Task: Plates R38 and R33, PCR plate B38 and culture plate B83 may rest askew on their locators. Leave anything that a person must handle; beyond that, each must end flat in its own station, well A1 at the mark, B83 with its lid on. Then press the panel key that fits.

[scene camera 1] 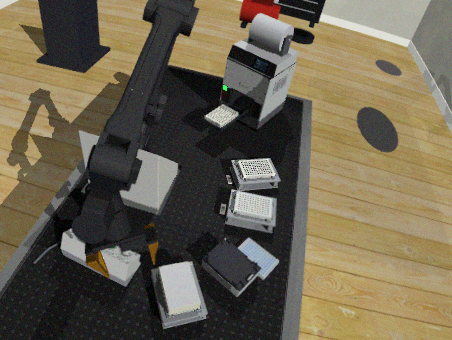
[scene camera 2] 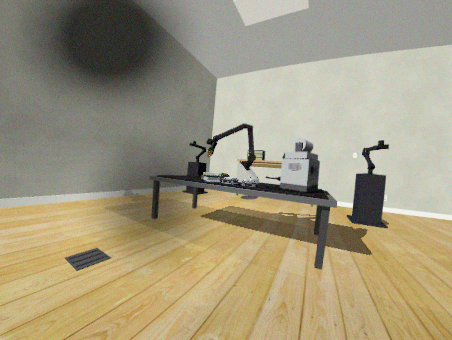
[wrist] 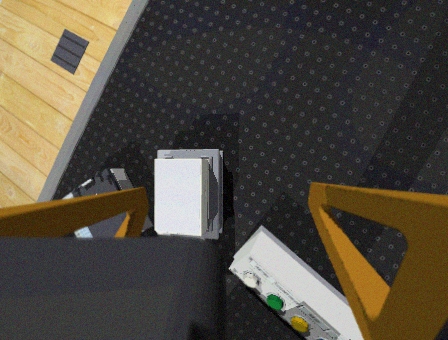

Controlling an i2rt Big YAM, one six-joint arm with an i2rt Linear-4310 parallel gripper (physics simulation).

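A white-topped plate or block sits on a grey station. Two white well plates sit on separate stations; the nearer looks slightly askew. Another well plate is at the front of the printer-like machine. A light-blue gridded plate lies beside a dark block, partly hidden. Plate labels are unreadable. The key panel shows white, green and yellow keys in the wrist view. My gripper is open and empty, above and between the white-topped plate and the panel.
The machine with a roll on top stands at the table's far end, with a green light. A white sloped box stands beneath the arm. Grey table edges border the black mat.
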